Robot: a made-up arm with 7 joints.
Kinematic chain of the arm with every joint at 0, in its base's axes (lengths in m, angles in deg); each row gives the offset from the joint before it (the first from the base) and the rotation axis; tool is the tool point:
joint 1: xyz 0 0.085 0 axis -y
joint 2: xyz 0 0.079 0 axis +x
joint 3: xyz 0 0 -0.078 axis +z
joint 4: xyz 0 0 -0.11 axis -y
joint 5: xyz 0 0 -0.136 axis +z
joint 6: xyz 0 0 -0.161 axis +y
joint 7: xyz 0 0 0 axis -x
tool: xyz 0 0 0
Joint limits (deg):
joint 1: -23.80..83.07
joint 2: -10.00..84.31
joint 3: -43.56..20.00
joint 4: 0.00..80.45
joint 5: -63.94..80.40
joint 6: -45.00..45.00
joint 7: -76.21..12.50
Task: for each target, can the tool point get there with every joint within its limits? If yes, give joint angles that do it. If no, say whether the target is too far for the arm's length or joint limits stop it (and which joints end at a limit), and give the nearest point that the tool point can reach.
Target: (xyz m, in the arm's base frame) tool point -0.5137 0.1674 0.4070
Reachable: no: too far | nearest point -0.0424 0.4100 0.2824 | short by 0.545 m
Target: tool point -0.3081 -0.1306 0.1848
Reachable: no: joint limits stop it (at a limit: joint 1, joint 2, joint 3, joint 4) | nearest point 0.2228 -0.0760 0.1867 | short by 0.534 m
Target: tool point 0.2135 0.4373 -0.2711
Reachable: yes | joints 6.12 63.64 -37.48 51.07 56.13 35.81 -32.15
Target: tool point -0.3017 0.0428 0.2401
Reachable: no: joint limits stop it (at a limit: joint 1, joint 2, joint 3, joint 4) | nearest point -0.0424 0.4100 0.2824 | short by 0.452 m
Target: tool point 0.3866 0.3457 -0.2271
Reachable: yes | joints 54.08 21.28 9.78 8.43 -15.24 -16.25 -69.01
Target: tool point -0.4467 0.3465 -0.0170
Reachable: no: joint limits stop it (at a limit: joint 1, joint 4) | nearest point -0.1432 0.4947 -0.3246 | short by 0.457 m
